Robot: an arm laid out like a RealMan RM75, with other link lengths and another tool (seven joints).
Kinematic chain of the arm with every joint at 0, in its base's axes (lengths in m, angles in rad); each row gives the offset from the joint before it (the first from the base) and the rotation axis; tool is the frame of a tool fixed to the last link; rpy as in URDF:
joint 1: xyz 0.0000 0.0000 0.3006 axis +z
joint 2: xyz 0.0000 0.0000 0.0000 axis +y
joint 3: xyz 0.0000 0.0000 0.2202 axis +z
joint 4: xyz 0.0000 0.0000 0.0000 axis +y
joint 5: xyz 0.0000 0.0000 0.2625 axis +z
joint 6: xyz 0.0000 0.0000 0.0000 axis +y
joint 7: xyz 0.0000 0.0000 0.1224 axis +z
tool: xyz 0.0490 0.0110 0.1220 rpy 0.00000 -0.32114 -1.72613
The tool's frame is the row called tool.
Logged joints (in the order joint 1, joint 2, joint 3, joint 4, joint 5, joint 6, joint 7), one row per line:
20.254 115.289 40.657 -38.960 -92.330 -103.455 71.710
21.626 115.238 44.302 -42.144 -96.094 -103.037 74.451
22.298 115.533 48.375 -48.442 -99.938 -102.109 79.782
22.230 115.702 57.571 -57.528 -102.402 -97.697 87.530
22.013 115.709 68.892 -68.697 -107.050 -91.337 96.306
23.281 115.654 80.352 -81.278 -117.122 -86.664 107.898
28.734 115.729 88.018 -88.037 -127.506 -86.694 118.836
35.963 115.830 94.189 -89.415 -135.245 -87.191 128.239
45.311 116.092 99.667 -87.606 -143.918 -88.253 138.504
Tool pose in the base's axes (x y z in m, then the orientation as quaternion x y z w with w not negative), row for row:
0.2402 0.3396 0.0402 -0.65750 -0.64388 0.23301 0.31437
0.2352 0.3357 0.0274 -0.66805 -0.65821 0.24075 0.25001
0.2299 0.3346 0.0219 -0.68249 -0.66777 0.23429 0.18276
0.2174 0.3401 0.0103 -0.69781 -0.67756 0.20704 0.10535
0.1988 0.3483 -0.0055 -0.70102 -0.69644 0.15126 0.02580
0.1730 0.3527 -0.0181 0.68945 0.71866 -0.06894 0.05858
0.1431 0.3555 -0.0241 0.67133 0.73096 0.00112 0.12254
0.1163 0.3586 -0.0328 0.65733 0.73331 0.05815 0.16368
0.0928 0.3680 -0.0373 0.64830 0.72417 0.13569 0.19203
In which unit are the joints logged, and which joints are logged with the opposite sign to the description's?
The joints are logged in degrees. Opposite sign: joint 3.
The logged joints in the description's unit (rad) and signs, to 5 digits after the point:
0.35350 2.01217 -0.70960 -0.67998 -1.61146 -1.80563 1.25158
0.37744 2.01128 -0.77322 -0.73555 -1.67716 -1.79833 1.29942
0.38917 2.01643 -0.84430 -0.84547 -1.74425 -1.78214 1.39246
0.38799 2.01938 -1.00480 -1.00405 -1.78725 -1.70513 1.52769
0.38420 2.01950 -1.20239 -1.19899 -1.86837 -1.59413 1.68086
0.40633 2.01854 -1.40241 -1.41857 -2.04416 -1.51257 1.88318
0.50150 2.01985 -1.53620 -1.53654 -2.22540 -1.51310 2.07408
0.62767 2.02161 -1.64391 -1.56059 -2.36047 -1.52177 2.23819
0.79083 2.02619 -1.73952 -1.52901 -2.51184 -1.54031 2.41735

